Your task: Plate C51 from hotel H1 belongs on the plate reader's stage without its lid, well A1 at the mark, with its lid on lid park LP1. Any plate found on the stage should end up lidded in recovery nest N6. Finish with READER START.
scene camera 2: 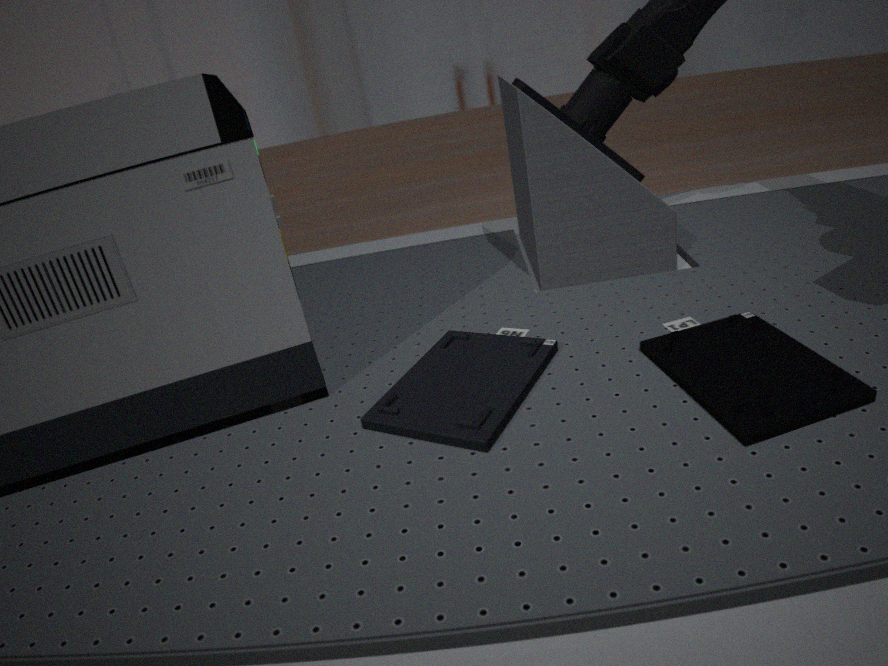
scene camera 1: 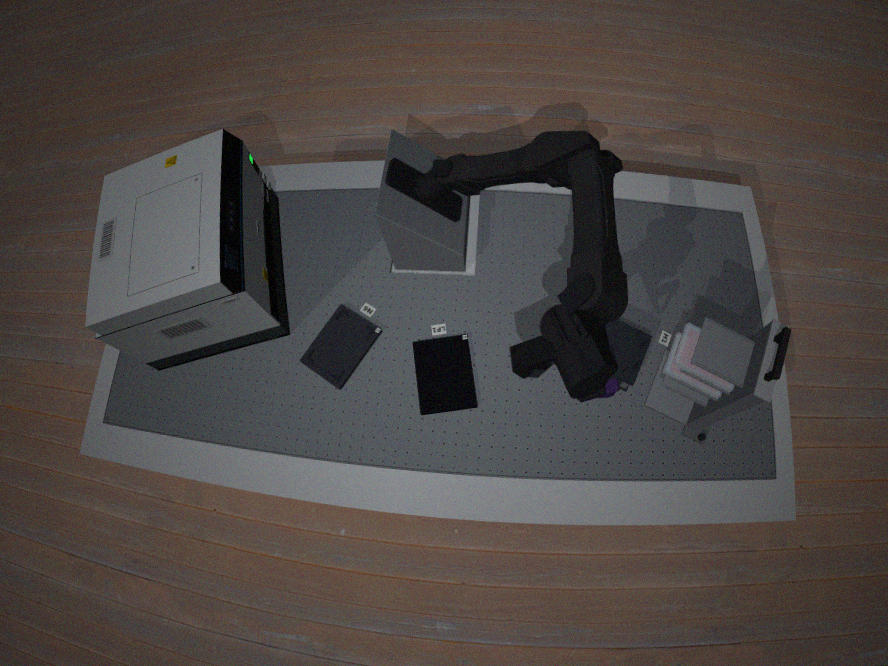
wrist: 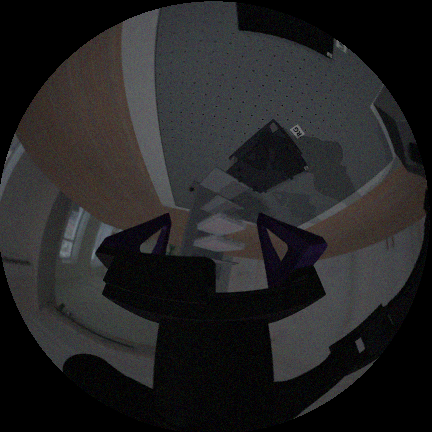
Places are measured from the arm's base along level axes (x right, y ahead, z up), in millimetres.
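Pixels of known places: gripper, fingertip midpoint: (wrist: 213, 217); arm's base, origin of the base link: (scene camera 2: 575, 132) (scene camera 1: 424, 191).
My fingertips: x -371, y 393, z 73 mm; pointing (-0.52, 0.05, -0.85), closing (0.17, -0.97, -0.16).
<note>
For each thing: its middle in the pictures, then the offset to it from my fingertips. "spot": a spot on its surface instead.
- Lid park LP1, body centre: (scene camera 2: 748, 364) (scene camera 1: 444, 373) dx +298, dy -28, dz -217 mm
- Nest N6, body centre: (scene camera 2: 464, 380) (scene camera 1: 340, 345) dx +540, dy -71, dz -218 mm
- plate reader, body centre: (scene camera 2: 110, 247) (scene camera 1: 189, 253) dx +922, dy -220, dz -74 mm
- dark pad labelled RG, body centre: (scene camera 1: 607, 347) (wrist: 266, 162) dx -48, dy -107, dz -189 mm
- black handle, surface spot: (scene camera 1: 776, 353) spot: dx -276, dy -13, dz +114 mm
My gripper (scene camera 1: 616, 387) (wrist: 213, 217) is open and empty, its purple fingers wide apart, at the hotel's open side and apart from it. Hotel H1 (scene camera 1: 724, 349) (wrist: 219, 181) is a grey rack at the right in scene camera 1. Pale plates (scene camera 1: 690, 349) (wrist: 220, 224) sit on its shelves; I cannot tell which is C51. Lid park LP1 (scene camera 1: 444, 376) (scene camera 2: 753, 379) is a bare black pad. Nest N6 (scene camera 1: 340, 346) (scene camera 2: 459, 387) is a bare dark grey pad. The plate reader (scene camera 1: 168, 236) (scene camera 2: 157, 272) stands at the left with a green light; its stage does not show.
A dark pad labelled RG (scene camera 1: 634, 347) (wrist: 270, 157) lies between the arm and the hotel, partly under the arm in scene camera 1. The arm's wedge-shaped base (scene camera 1: 423, 247) (scene camera 2: 595, 222) stands at the back. A black handle (scene camera 1: 776, 353) is beside the hotel.
</note>
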